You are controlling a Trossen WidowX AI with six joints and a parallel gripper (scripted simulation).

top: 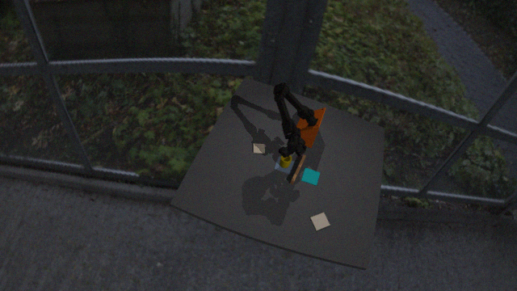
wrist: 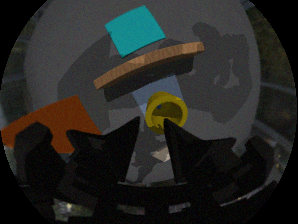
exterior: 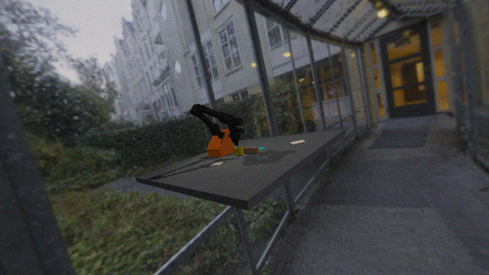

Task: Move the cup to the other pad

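Now: the yellow cup 2 cm ahead of my gripper tip, 1 cm to the right of it and 5 cm below it. Round my gripper tip: grey-blue pad 3 cm ahead, 1 cm to the right, 9 cm below; wooden bar 3 cm ahead, 9 cm to the left, 7 cm below; teal pad 3 cm ahead, 18 cm to the left, 9 cm below.
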